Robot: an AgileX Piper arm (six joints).
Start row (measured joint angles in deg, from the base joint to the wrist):
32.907, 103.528, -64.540, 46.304, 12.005, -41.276
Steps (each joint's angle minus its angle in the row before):
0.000, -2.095, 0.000, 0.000, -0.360, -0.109
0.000, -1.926, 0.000, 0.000, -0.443, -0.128
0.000, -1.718, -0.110, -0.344, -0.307, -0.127
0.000, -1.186, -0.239, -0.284, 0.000, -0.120
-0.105, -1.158, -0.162, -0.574, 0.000, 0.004
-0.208, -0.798, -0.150, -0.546, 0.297, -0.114
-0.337, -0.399, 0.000, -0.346, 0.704, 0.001
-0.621, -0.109, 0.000, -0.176, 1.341, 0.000
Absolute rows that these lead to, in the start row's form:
32.907, 101.433, -64.540, 46.304, 11.645, -41.385
32.907, 99.507, -64.540, 46.304, 11.202, -41.513
32.907, 97.789, -64.650, 45.960, 10.895, -41.640
32.907, 96.603, -64.889, 45.676, 10.895, -41.760
32.802, 95.445, -65.051, 45.102, 10.895, -41.756
32.594, 94.647, -65.201, 44.556, 11.192, -41.870
32.257, 94.248, -65.201, 44.210, 11.896, -41.869
31.636, 94.139, -65.201, 44.034, 13.237, -41.869

